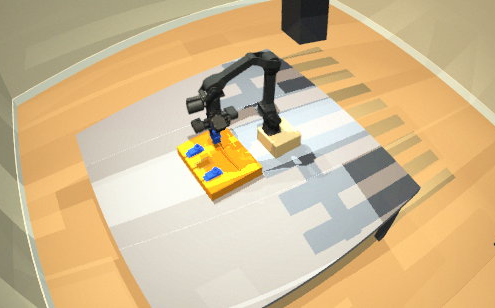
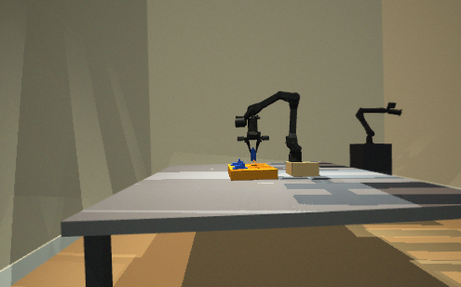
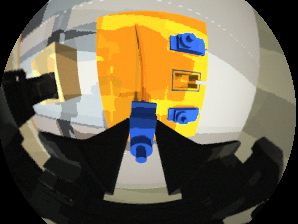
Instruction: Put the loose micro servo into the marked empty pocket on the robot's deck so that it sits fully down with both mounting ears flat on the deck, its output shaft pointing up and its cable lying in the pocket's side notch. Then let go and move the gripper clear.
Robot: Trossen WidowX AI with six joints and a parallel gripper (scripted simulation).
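Right now my gripper tip is 10 cm above the orange deck, 5 cm to the right of it and 2 cm past it.
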